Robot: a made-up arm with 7 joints.
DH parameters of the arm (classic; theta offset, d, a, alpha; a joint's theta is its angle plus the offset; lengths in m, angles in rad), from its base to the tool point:
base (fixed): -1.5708 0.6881 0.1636 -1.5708
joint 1: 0 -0.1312 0.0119 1.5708
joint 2: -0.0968 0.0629 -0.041 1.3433
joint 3: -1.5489 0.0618 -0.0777 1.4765
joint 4: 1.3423 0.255 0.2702 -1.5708
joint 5: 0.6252 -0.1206 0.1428 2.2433
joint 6: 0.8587 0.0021 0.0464 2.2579
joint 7: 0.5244 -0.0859 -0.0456 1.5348
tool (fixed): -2.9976 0.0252 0 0
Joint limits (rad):
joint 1: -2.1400..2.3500
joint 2: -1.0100..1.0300
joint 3: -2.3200..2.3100
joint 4: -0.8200..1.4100
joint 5: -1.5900..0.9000
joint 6: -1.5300..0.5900
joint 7: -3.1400..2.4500
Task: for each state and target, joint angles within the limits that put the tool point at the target. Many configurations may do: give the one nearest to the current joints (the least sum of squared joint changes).
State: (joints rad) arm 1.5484 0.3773 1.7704 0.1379 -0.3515 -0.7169 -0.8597
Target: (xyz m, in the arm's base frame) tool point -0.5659 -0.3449 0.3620
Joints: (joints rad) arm 1.0280 0.5807 2.0724 0.1853 -0.3489 -1.0510 -0.8761
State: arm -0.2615 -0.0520 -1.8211 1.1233 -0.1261 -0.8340 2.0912
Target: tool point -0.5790 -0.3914 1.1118
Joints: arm -0.4370 0.0156 -1.6662 1.1752 -0.0182 -0.7745 2.0568
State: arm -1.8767 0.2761 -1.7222 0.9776 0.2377 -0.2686 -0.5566
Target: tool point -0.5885 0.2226 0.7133
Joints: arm -1.9194 -0.0741 -1.7309 0.8040 -0.0922 -0.6286 -0.6310
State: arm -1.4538 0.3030 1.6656 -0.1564 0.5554 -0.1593 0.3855
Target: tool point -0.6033 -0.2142 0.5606
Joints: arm -1.7835 -0.1321 1.4679 0.1203 0.2221 -0.0335 0.3827
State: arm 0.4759 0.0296 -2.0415 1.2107 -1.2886 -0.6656 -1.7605
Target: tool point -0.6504 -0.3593 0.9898
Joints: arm 0.2375 -0.4550 -2.1692 1.0515 -1.1419 -0.6894 -1.7967
